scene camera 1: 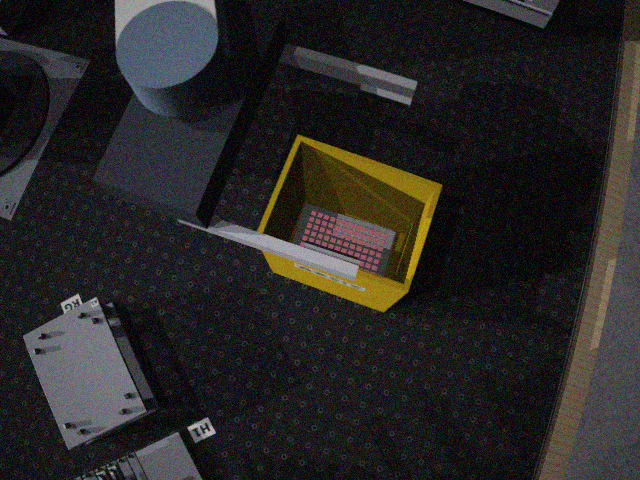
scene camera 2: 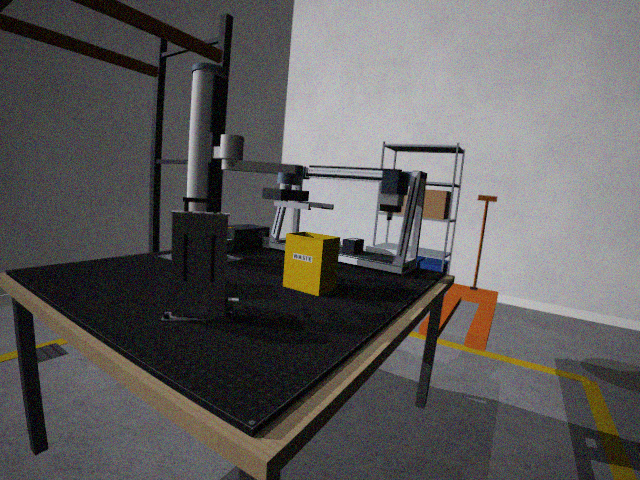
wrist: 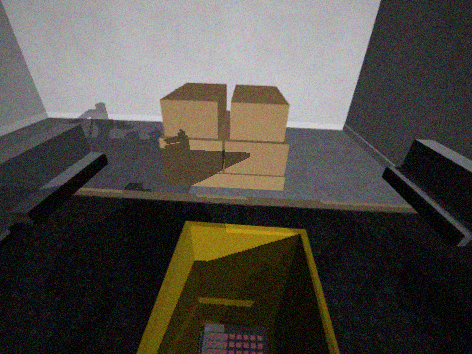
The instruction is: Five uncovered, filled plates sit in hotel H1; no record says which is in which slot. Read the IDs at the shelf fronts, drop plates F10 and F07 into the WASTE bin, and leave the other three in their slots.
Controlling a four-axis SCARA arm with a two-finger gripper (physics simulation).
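Places are measured from the arm's base along level axes (x back, y left, z down), in metres.
Where they show: gripper, fingertip midpoint: (scene camera 1: 387, 176) (scene camera 2: 321, 207) (wrist: 244, 150).
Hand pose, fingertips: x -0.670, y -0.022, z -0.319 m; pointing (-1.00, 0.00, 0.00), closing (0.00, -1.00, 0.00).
Each offset is from my fingertips to the top centre of the thing. "spot": to the spot under its first point. Level surfaces: height alone.
The yellow WASTE bin @[dz +0.106, dx +0.024, dy -0.004 m] (scene camera 1: 330, 291) (scene camera 2: 302, 271) (wrist: 320, 300) stands upright on the dark table. A grey plate with pink-filled wells @[dz +0.271, dx +0.027, dy -0.004 m] (scene camera 1: 346, 235) (wrist: 235, 342) lies inside at its bottom; its ID is not readable, and I cannot tell whether another lies under it. My gripper (scene camera 1: 385, 181) (scene camera 2: 321, 206) (wrist: 244, 150) is open and empty above the bin, with its long flat fingers spread wide to either side of the opening. Part of hotel H1 @[spot: dz +0.298, dx +0.145, dy -0.344 m] (scene camera 1: 173, 457) shows at the bottom left of scene camera 1, beside its H1 label @[spot: dz +0.306, dx +0.123, dy -0.295 m] (scene camera 1: 201, 429). Its shelf-front IDs and plates cannot be read.
A grey-topped stand with short pegs @[spot: dz +0.246, dx +0.281, dy -0.275 m] (scene camera 1: 85, 372), labelled RG, is beside H1. A plate-like base with a dark round area @[dz +0.306 m] (scene camera 1: 25, 191) is at the left. A gantry frame (scene camera 2: 413, 222) stands behind the bin, and a tall dark box @[spot: dz +0.116, dx +0.080, dy -0.470 m] (scene camera 2: 199, 248) stands left of it. The wooden table edge (scene camera 1: 578, 320) runs along the right.
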